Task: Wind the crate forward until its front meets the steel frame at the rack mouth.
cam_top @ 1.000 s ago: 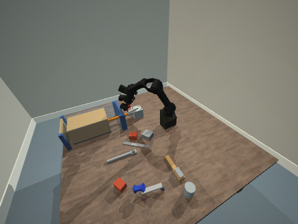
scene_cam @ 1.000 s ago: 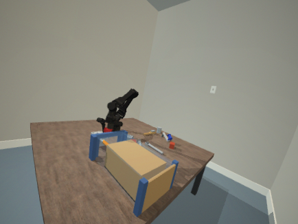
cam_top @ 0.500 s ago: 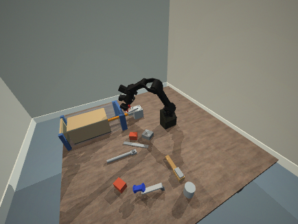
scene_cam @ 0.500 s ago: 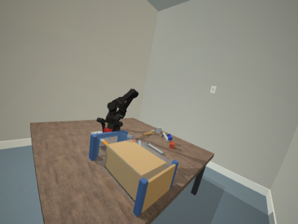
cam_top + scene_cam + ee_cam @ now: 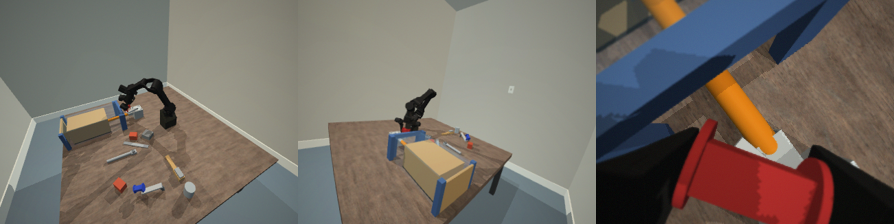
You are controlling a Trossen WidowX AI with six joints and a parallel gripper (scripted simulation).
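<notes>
My gripper tip is 1 cm past the red handle knob and 1 cm to the right of it. From my gripper tip the other things lie so: blue frame (5 cm ahead, 2 cm to the right, 3 cm below); red-gripped winch handle (5 cm behind, 1 cm to the left, 3 cm below); grey winch (12 cm behind, 10 cm below).
</notes>
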